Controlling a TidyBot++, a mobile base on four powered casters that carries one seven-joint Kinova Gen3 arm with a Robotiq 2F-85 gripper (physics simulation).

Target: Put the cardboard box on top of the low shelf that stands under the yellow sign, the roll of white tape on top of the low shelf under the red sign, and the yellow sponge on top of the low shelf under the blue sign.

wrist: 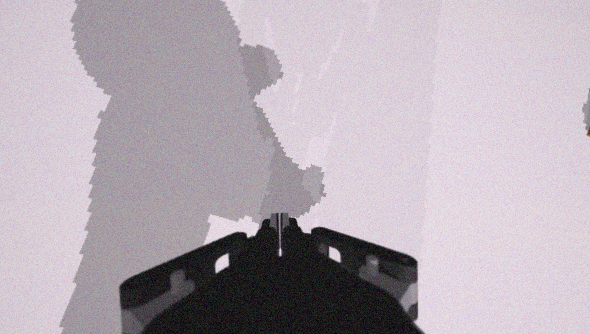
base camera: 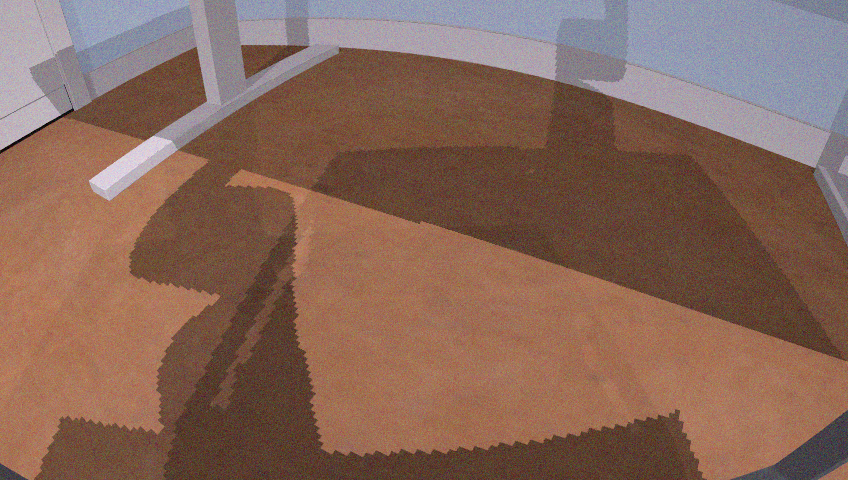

Labels:
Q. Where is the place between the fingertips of my gripper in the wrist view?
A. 279,223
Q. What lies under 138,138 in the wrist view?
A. A white table frame.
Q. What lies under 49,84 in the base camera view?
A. A white door frame.

